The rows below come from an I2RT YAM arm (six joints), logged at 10 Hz.
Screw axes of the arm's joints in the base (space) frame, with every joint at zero. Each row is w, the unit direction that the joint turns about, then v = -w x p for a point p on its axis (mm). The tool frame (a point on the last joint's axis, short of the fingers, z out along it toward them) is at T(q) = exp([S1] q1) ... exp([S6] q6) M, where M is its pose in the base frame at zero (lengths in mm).
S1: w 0 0 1 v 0 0 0
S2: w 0 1 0 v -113.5 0 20
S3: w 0 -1 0 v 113.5 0 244
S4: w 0 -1 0 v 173.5 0 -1
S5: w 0 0 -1 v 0 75 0
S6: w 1 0 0 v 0 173.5 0
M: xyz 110.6 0 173.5 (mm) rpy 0 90 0 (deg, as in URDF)
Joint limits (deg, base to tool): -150..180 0..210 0..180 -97..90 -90..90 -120..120
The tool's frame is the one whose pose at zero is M.
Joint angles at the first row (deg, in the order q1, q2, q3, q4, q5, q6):
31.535, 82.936, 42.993, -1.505, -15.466, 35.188
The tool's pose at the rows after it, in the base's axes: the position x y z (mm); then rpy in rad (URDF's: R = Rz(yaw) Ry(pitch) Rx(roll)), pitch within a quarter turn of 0, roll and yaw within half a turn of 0:
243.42 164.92 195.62 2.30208 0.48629 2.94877
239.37 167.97 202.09 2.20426 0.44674 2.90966
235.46 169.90 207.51 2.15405 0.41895 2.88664
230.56 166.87 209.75 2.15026 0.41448 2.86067
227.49 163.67 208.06 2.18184 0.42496 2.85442
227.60 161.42 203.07 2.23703 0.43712 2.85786
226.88 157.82 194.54 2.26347 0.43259 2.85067
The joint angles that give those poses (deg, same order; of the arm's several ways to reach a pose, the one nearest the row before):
31.805, 82.149, 42.016, 1.360, -19.475, 39.625
32.407, 80.836, 41.137, 4.450, -22.330, 44.245
33.023, 79.627, 40.716, 5.671, -23.388, 47.336
33.180, 77.877, 39.781, 5.306, -22.259, 48.551
33.184, 76.982, 39.182, 3.880, -20.500, 47.827
33.048, 77.342, 39.123, 2.077, -18.315, 46.348
32.615, 77.773, 37.811, 2.547, -17.402, 46.148

